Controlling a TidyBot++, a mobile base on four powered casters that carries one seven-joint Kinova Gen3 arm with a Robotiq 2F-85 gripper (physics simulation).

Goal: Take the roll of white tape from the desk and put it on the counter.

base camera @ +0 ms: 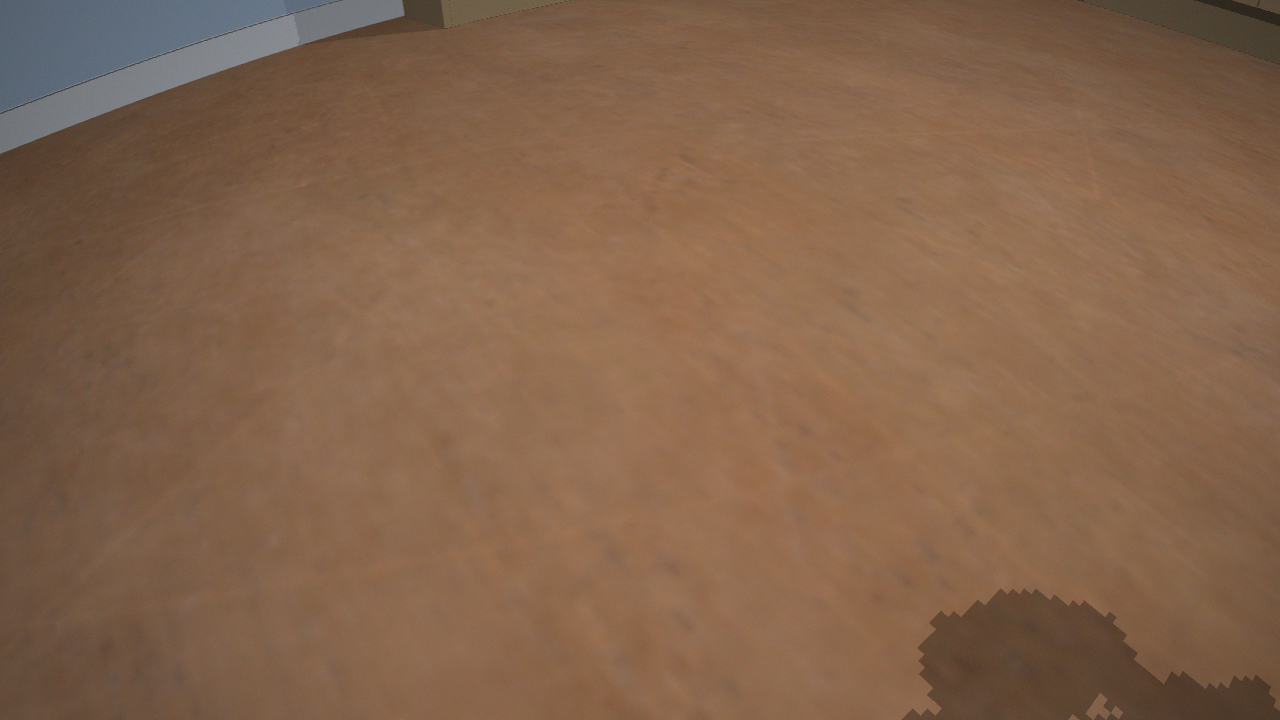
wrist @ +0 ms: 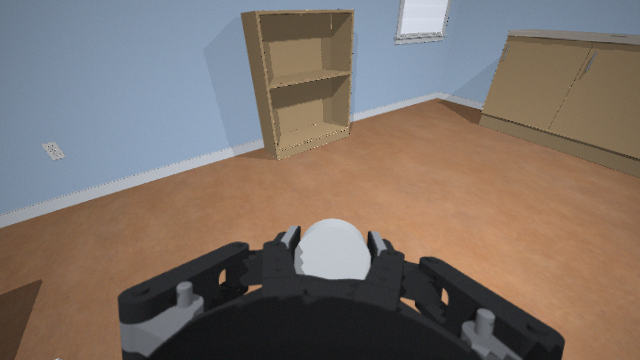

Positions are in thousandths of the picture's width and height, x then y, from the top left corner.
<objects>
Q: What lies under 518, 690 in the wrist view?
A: A roll of white tape.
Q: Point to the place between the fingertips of my gripper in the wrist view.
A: At 521, 671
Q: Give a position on a counter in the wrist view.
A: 884, 251
</objects>
